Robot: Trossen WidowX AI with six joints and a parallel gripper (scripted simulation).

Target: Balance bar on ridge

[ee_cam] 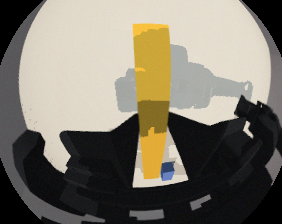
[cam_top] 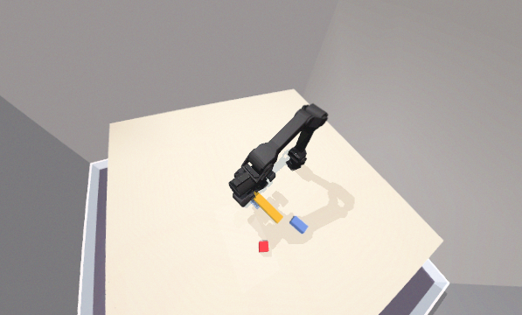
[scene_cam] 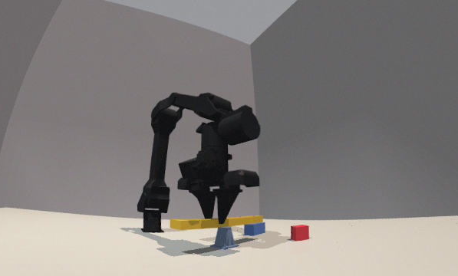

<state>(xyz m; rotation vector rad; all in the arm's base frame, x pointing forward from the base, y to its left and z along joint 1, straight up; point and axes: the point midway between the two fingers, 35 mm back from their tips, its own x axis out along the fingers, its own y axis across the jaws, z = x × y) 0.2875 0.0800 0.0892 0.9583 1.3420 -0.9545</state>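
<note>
Now: gripper tip 3 cm to the right of the yellow bar and 1 cm past it. Round my gripper tip: blue block (19 cm to the left, 13 cm behind, 4 cm below); red cube (20 cm to the left, 5 cm ahead, 4 cm below).
</note>
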